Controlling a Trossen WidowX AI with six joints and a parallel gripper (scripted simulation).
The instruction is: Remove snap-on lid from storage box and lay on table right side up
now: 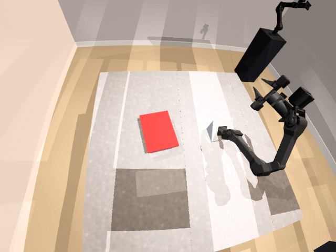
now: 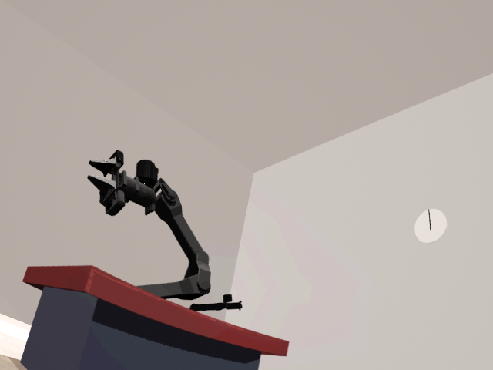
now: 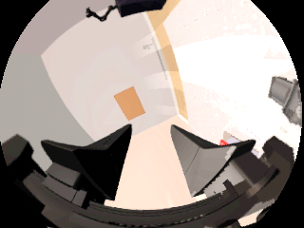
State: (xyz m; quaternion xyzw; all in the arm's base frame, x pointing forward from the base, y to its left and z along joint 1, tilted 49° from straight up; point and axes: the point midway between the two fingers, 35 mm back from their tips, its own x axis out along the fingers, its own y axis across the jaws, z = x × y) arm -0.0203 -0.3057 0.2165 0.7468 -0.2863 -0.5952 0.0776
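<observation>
Right now my gripper tip is 460 mm short of the red lid, 50 mm to the right of it and 330 mm above it. The rest, counted from my gripper tip: storage box 460 mm ahead, 50 mm to the left, 380 mm below.
</observation>
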